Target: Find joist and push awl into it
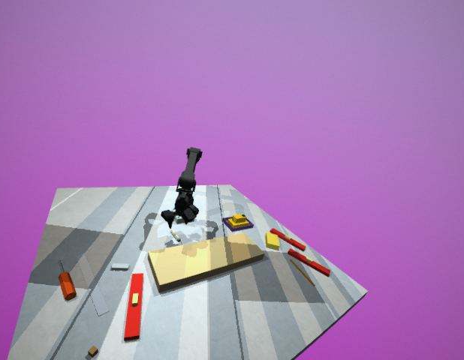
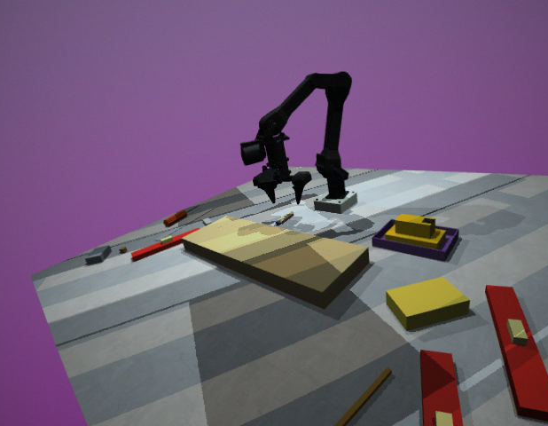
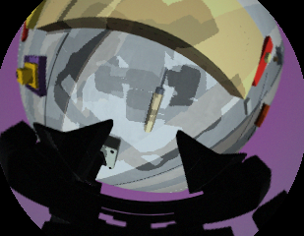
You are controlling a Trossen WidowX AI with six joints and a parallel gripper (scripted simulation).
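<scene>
Now: the awl 30 mm ahead of my gripper tip, 10 mm to the right of it and 50 mm below it. Round my gripper tip: purple tray: 70 mm ahead, 400 mm to the left, 40 mm below; then yellow stud finder: 80 mm ahead, 410 mm to the left, 10 mm below; then white block: 80 mm ahead, 300 mm to the right, 50 mm below.
</scene>
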